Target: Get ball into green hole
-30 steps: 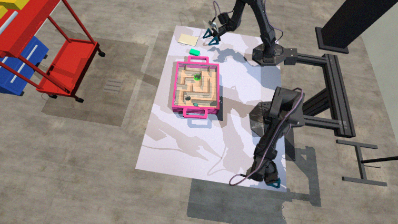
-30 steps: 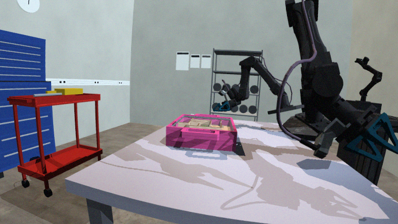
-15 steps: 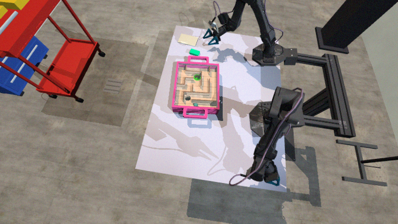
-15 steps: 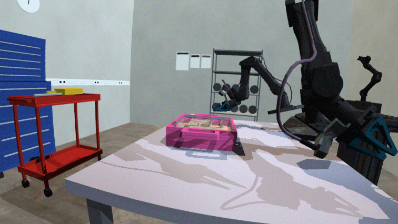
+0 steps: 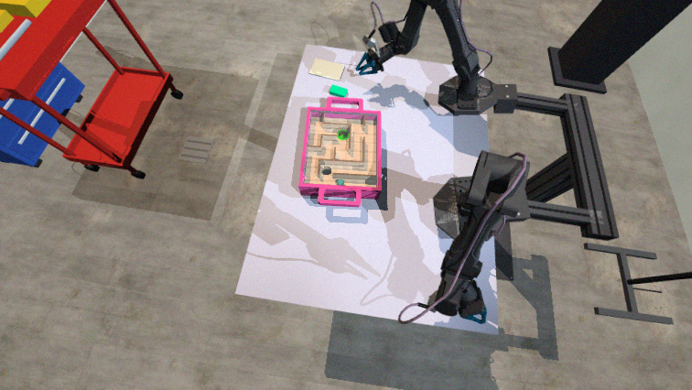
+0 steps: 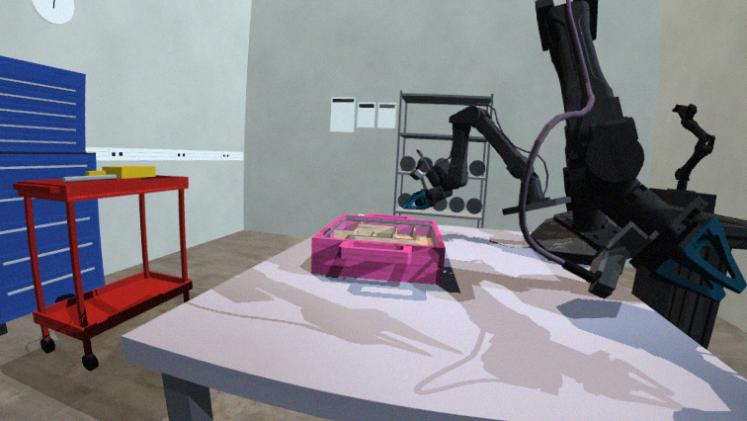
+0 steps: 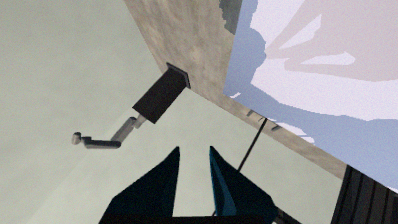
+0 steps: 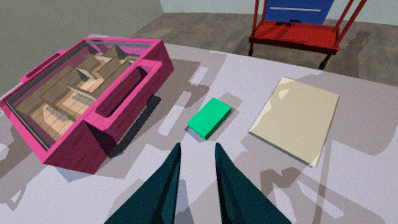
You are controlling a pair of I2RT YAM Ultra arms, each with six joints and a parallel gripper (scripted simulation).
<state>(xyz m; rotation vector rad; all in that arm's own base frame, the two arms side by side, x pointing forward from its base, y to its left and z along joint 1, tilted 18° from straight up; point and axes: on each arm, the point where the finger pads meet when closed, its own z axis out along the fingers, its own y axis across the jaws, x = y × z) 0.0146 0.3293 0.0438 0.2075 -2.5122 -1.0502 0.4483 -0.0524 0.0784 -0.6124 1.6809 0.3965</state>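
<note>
The green block lies 8 cm ahead of my right hand, 5 cm to the left of it and 9 cm below it. Also, from my right hand: beige card 16 cm ahead, 8 cm to the right, 10 cm below; pink-framed maze board 1 cm ahead, 38 cm to the left, 6 cm below.
</note>
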